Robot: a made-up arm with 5 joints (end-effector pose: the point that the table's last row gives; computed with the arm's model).
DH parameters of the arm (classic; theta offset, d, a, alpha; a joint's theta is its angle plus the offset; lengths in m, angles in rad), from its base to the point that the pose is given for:
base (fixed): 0 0.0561 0 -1.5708
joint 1: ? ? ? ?
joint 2: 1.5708 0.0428 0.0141 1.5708
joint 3: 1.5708 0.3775 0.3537 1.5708
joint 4: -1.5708 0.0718 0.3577 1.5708
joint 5: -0.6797 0 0.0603 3.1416
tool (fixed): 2.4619 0.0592 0 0
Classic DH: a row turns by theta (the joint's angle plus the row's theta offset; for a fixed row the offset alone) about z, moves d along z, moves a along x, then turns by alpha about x.
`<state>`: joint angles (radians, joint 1 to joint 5).
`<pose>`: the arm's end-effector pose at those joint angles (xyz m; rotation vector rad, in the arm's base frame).
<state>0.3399 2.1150 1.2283 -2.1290 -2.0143</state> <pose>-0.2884 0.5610 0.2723 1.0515 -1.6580 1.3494</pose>
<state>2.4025 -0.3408 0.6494 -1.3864 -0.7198</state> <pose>-0.0579 0.0639 -0.0677 -0.1938 0.9809 0.1368</pose>
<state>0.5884 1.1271 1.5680 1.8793 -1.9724</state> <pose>0.5976 0.3399 -0.2369 -1.6265 -0.3941 -0.5319</pose>
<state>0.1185 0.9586 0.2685 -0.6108 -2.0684</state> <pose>-0.0304 0.2060 0.3382 0.0215 -0.9223 2.7651</pose>
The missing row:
joint 1: 0 0.1271 -0.1186 1.5708
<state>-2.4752 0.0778 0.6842 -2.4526 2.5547</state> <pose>-0.4962 0.2298 0.1971 -1.9070 -0.4169 -2.0043</pose>
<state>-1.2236 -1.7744 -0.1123 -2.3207 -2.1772</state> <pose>-0.1733 -0.4163 -0.0407 -1.8055 0.2241 -0.8873</pose>
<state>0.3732 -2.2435 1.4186 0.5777 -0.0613</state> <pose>-0.5262 0.4420 0.4425 0.7932 -0.8912 -1.4804</pose>
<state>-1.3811 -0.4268 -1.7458 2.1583 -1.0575</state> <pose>0.2061 0.4286 0.7284 0.9392 0.4135 -0.7458</pose>
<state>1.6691 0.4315 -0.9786 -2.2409 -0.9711</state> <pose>0.0202 0.4064 -0.3062 0.3531 -1.0990 1.6315</pose>
